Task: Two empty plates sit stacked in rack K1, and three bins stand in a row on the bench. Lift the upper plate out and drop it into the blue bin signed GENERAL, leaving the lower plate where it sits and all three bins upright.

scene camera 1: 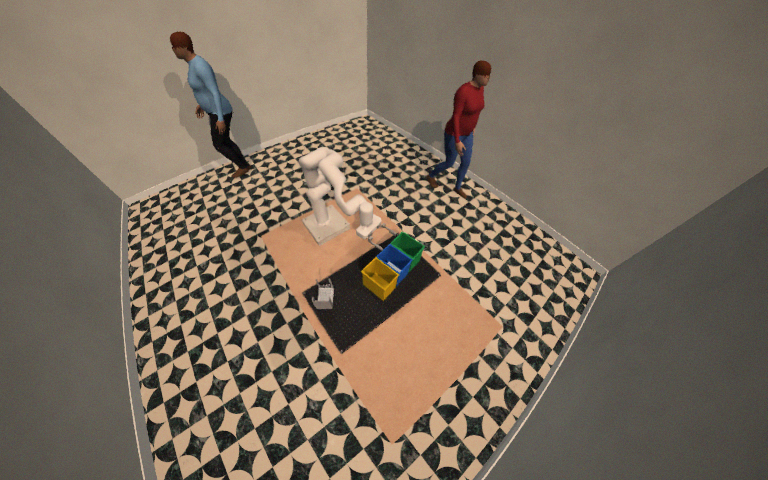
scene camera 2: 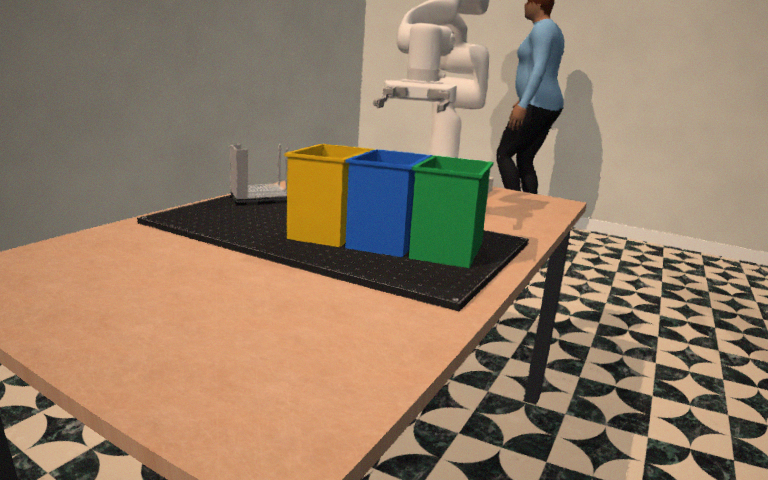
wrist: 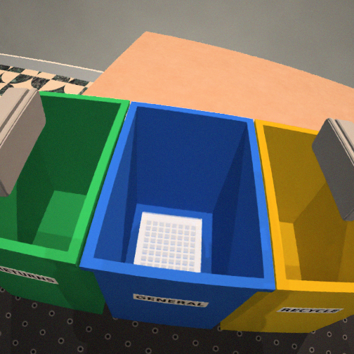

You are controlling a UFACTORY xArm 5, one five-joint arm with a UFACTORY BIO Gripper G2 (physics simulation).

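A white gridded plate lies inside the blue bin signed GENERAL, near its floor. The blue bin stands upright between the green bin signed RETURNS and the yellow bin signed RECYCLE, both upright. My gripper is open and empty above the bins, its fingers wide apart. The rack stands apart from the bins; a plate sits low in it, partly hidden by the yellow bin in the second scene view.
The bins and rack stand on a black perforated board on the tan bench. The arm's base plate is at the bench's back. Two people stand on the floor beyond the bench.
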